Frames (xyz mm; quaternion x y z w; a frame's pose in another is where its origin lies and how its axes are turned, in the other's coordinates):
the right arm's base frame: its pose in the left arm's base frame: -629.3 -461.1 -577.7 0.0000 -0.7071 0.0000 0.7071
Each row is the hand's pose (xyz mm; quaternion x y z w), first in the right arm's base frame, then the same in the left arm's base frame.
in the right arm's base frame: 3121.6 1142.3 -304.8 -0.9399 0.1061 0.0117 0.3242
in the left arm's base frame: -324.5 681.2 2543.9 -0.6729 -0.1542 -0.6564 0.3043
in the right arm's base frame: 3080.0 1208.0 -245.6 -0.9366 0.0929 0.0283 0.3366
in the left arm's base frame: -383.7 746.9 2502.3 -0.6823 -0.1723 -0.6423 0.3037
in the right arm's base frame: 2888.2 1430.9 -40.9 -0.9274 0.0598 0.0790 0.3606
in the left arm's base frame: -588.4 969.8 2310.5 -0.7117 -0.2127 -0.5999 0.2973
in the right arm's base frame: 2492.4 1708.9 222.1 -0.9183 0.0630 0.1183 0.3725
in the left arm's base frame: -851.4 1247.8 1914.7 -0.7330 -0.2189 -0.5657 0.3079
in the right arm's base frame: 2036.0 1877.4 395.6 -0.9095 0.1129 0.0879 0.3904
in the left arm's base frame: -1024.9 1416.3 1458.3 -0.7052 -0.1962 -0.5809 0.3559
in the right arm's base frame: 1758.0 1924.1 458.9 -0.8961 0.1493 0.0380 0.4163
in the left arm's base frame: -1088.2 1463.0 1180.3 -0.6605 -0.1888 -0.6068 0.3999
